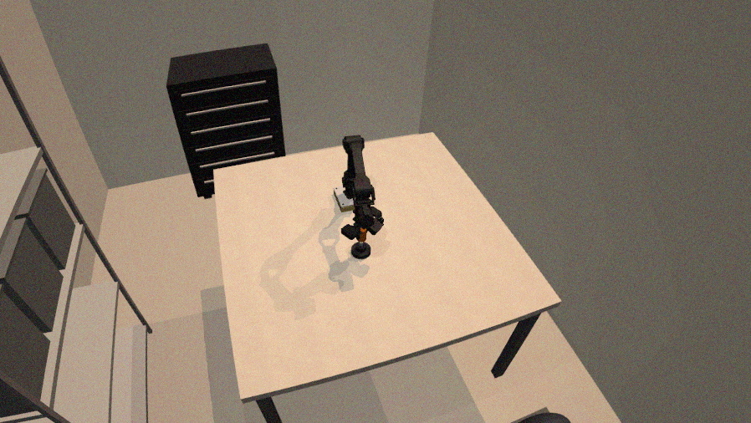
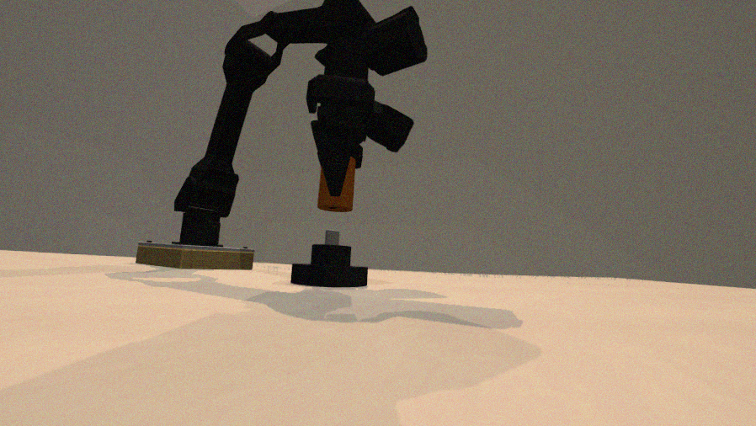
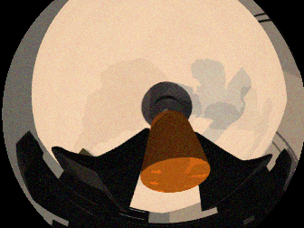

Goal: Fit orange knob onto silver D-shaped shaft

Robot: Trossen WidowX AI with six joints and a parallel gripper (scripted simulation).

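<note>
Right now my gripper tip is 3 cm below the orange knob. From my gripper tip the other things lie so: black round pedestal 6 cm below.
</note>
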